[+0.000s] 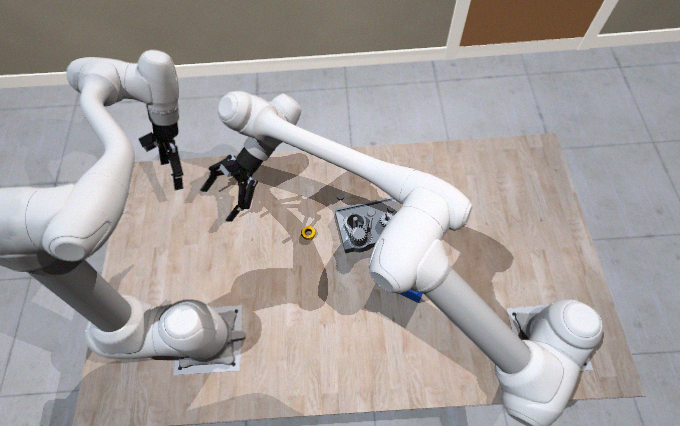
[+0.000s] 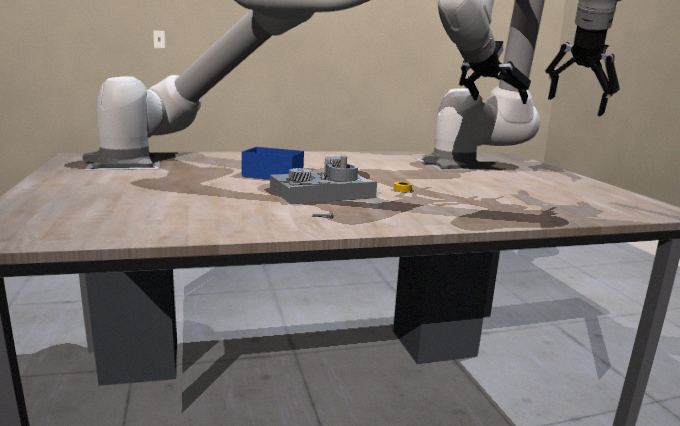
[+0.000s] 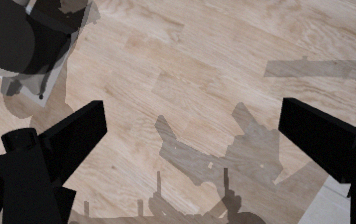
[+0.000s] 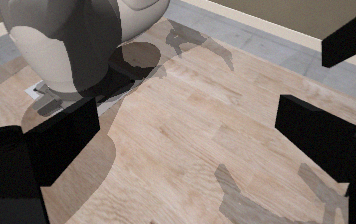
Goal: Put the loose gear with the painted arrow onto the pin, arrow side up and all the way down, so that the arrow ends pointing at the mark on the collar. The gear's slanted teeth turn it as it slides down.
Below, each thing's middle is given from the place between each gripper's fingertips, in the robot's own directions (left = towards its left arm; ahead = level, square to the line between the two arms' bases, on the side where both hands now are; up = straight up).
I see the blue bin (image 2: 256, 165) 63 cm to the right of my right hand, 25 cm below it and 18 cm behind it.
I see the blue bin 800 mm to the right of my left hand (image 2: 575, 105), 300 mm behind it and 250 mm below it.
